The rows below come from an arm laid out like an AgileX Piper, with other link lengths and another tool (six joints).
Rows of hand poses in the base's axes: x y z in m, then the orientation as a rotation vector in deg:
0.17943 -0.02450 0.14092 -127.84 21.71 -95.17
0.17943 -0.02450 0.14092 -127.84 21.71 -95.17
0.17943 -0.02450 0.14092 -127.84 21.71 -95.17
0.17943 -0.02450 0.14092 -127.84 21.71 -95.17
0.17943 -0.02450 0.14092 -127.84 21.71 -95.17
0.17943 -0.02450 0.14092 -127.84 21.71 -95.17
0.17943 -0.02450 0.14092 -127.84 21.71 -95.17
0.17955 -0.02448 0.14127 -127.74 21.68 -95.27
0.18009 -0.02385 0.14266 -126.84 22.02 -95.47
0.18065 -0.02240 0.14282 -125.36 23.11 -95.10
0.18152 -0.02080 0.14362 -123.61 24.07 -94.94
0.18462 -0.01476 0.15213 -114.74 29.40 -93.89
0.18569 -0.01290 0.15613 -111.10 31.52 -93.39
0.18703 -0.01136 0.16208 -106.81 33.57 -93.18
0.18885 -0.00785 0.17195 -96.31 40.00 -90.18
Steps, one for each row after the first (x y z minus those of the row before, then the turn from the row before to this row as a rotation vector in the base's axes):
0.00000 0.00000 0.00000 0.00 0.00 0.00
0.00000 0.00000 0.00000 0.00 0.00 0.00
0.00000 0.00000 0.00000 0.00 0.00 0.00
0.00000 0.00000 0.00000 0.00 0.00 0.00
0.00000 0.00000 0.00000 0.00 0.00 0.00
0.00000 0.00000 0.00000 0.00 0.00 0.00
0.00012 0.00002 0.00035 0.01 -0.10 0.01
0.00054 0.00063 0.00139 0.61 -0.51 -0.01
0.00056 0.00145 0.00016 1.53 -0.43 -0.05
0.00087 0.00160 0.00080 1.56 -0.69 0.00
0.00310 0.00604 0.00851 8.11 -3.36 -0.45
0.00107 0.00186 0.00400 3.31 -1.38 -0.25
0.00134 0.00154 0.00595 3.54 -1.90 -0.30
0.00182 0.00351 0.00987 10.38 -3.26 -0.76

